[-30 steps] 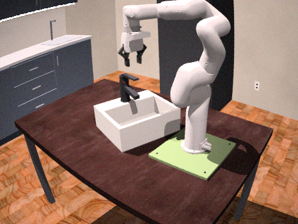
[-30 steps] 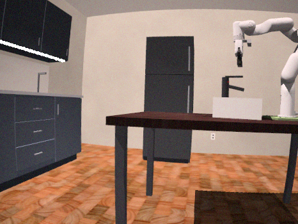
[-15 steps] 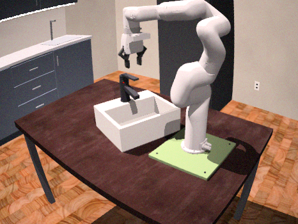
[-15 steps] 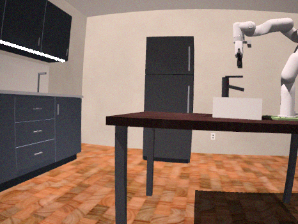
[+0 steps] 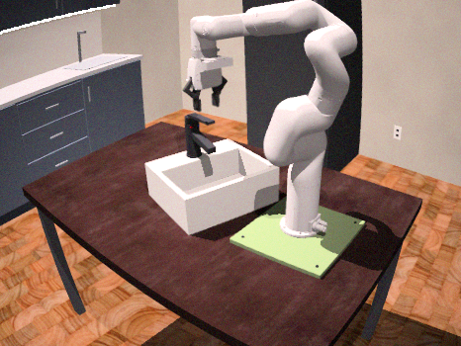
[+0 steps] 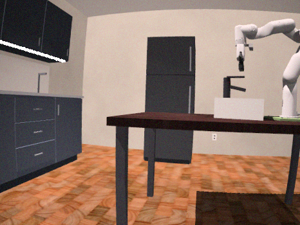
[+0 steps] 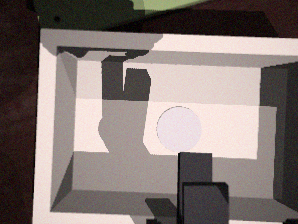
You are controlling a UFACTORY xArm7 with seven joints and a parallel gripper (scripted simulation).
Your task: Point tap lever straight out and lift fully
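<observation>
My gripper is now 40 mm short of the lever, 10 mm to the left of it and 60 mm above it. From my hand the other things lie so: white sink basin: 20 mm behind, 10 mm to the left, 290 mm below; then black mixer tap: 60 mm ahead, 20 mm to the right, 100 mm below.
</observation>
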